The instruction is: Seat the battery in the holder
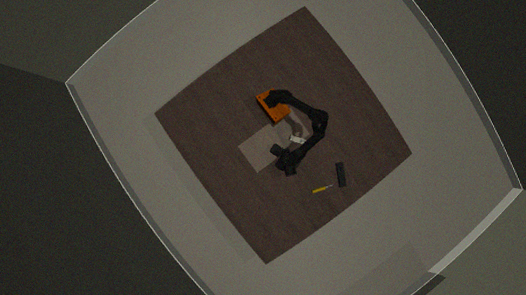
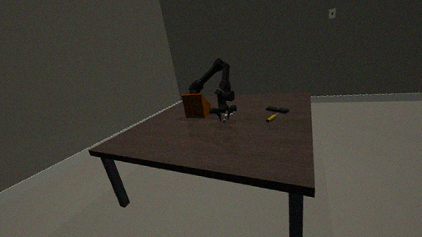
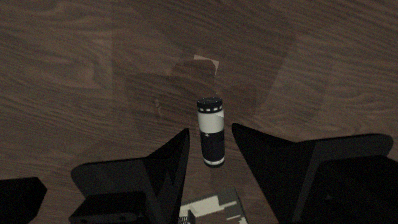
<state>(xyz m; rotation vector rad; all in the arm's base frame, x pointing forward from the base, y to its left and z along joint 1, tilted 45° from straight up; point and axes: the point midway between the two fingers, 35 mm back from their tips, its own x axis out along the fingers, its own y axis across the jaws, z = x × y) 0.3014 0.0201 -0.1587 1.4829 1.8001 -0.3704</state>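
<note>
Right now the battery is 1 cm above my gripper tip. Round my gripper tip: flat black bar (32 cm ahead, 23 cm to the left, 1 cm above); then yellow-handled screwdriver (32 cm ahead, 9 cm to the left, 1 cm above).
</note>
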